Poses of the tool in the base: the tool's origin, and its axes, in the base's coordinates. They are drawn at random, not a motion.
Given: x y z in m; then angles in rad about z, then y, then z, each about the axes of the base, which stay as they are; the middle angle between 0 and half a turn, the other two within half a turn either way.
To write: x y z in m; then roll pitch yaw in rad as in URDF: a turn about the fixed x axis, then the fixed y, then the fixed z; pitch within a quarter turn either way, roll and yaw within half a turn. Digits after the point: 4 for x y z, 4 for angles.
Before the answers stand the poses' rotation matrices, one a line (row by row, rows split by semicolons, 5 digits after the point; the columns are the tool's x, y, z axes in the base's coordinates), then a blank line. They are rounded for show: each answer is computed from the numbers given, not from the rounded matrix.
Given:
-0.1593 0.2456 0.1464 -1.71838 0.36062 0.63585
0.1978 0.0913 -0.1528 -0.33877 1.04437 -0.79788
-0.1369 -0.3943 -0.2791 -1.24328 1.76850 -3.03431
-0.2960 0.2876 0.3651 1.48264 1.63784 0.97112
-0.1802 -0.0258 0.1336 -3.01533 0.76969 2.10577
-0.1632 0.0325 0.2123 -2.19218 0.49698 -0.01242
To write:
0.47671 0.83196 0.28390; -0.87753 0.43131 0.20955; 0.05189 -0.34902 0.93568
0.09298 0.79178 0.60369; -0.57129 0.53901 -0.61895; -0.81547 -0.28733 0.50245
-0.03856 0.21935 -0.97488; 0.94817 -0.29993 -0.10499; -0.31543 -0.92840 -0.19642
-0.82564 -0.03502 0.56311; 0.55731 0.10478 0.82366; -0.08784 0.99388 -0.06699
0.47153 0.80733 -0.35479; -0.54867 0.58356 0.59868; 0.69037 -0.08763 0.71813
-0.52179 0.70743 0.47674; -0.80666 -0.59099 -0.00592; 0.27756 -0.38765 0.87903

-0.1593 0.2456 0.1464 -0.3570 -0.0519 -1.0732
0.1978 0.0913 -0.1528 -0.5195 0.9535 -1.4095
-0.1369 -0.3943 -0.2791 -1.7793 0.3209 1.6114
-0.2960 0.2876 0.3651 1.6381 0.0880 2.5478
-0.1802 -0.0258 0.1336 -0.1214 -0.7620 -0.8609
-0.1632 0.0325 0.2123 -0.4153 -0.2813 -2.1450

